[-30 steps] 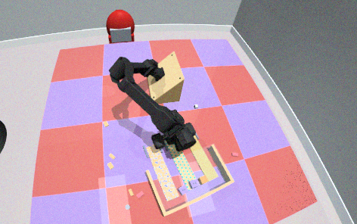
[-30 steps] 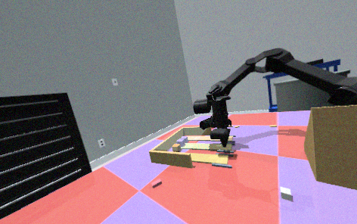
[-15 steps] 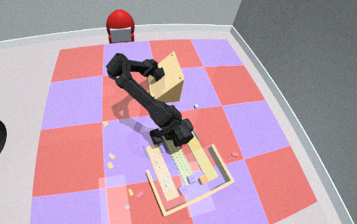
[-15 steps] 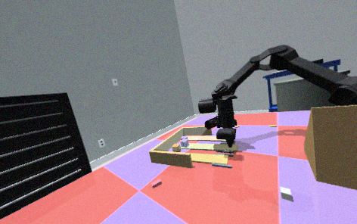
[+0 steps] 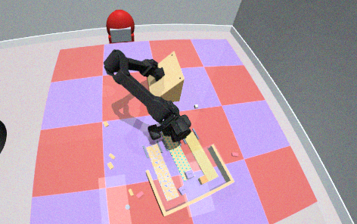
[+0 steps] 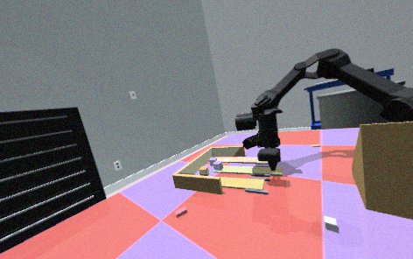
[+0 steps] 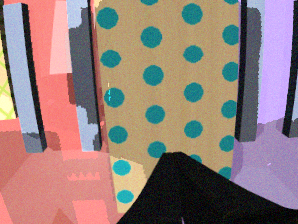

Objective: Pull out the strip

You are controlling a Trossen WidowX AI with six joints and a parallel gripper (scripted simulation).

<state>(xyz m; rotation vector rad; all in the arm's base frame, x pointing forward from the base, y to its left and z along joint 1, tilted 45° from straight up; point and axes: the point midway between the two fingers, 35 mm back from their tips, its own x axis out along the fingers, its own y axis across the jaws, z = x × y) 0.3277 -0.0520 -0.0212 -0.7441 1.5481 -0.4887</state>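
My gripper tip is now 10 cm short of the teal-dotted strip and 2 cm to the right of it. From my gripper tip the other things lie so: white cube (19 cm to the left, 14 cm behind).
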